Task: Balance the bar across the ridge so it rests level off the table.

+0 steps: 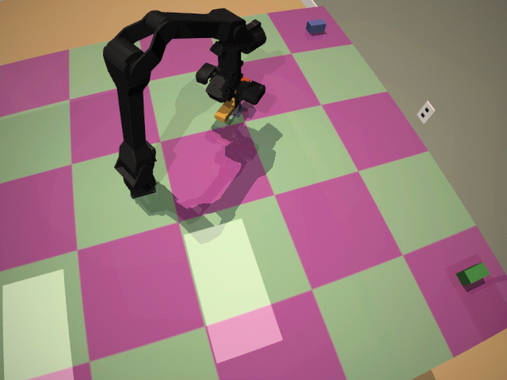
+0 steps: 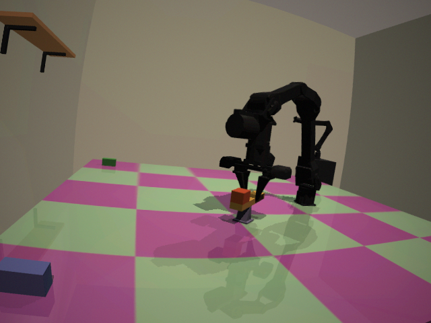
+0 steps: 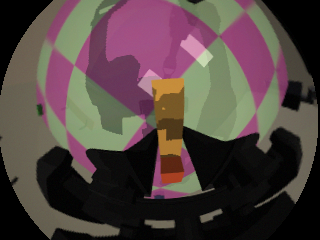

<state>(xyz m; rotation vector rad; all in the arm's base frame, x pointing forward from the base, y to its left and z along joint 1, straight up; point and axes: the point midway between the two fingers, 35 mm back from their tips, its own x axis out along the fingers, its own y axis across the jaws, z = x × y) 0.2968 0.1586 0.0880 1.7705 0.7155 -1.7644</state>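
Now: the bar 30 mm ahead of my gripper tip, 30 mm to the left of it and 10 mm above it. The rest, counted from my gripper tip: green block 440 mm ahead, 660 mm to the right, 40 mm below; blue block 440 mm ahead, 340 mm to the left, 40 mm below.
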